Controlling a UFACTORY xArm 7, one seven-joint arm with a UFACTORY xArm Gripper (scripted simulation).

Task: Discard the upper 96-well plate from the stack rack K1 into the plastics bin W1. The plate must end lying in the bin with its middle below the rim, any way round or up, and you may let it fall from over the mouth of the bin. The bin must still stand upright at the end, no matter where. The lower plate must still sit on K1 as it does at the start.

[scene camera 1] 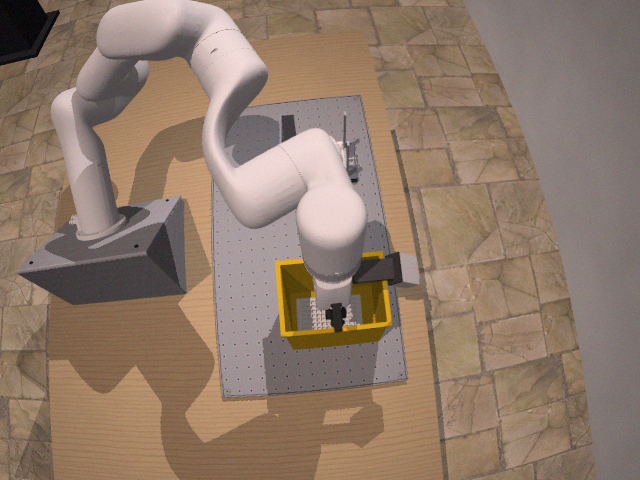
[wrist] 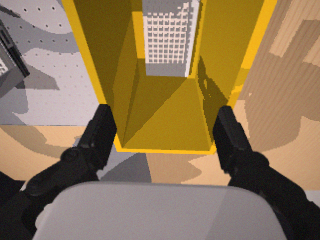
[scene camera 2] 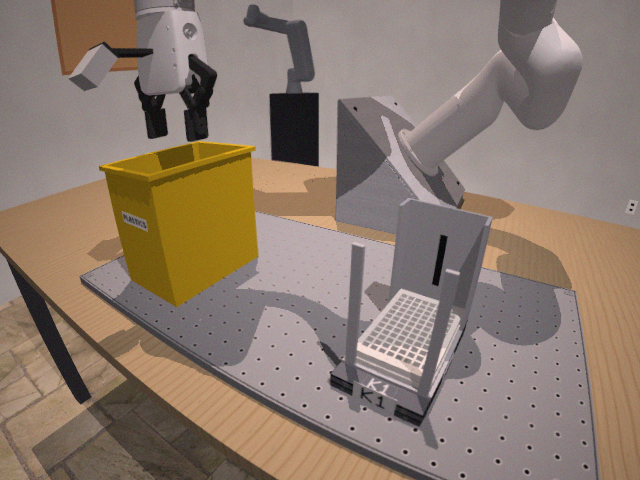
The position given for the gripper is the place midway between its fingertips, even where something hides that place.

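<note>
There's a yellow plastics bin W1 (scene camera 2: 183,229), and you get it in the other views too: it's the yellow plastics bin W1 (scene camera 1: 293,280) and, in the wrist view, the yellow plastics bin W1 (wrist: 154,114). As for the gripper (scene camera 2: 176,138), that's the gripper (scene camera 1: 332,289) again in scene camera 1, and the wrist view shows the gripper (wrist: 164,117) as well.
</note>
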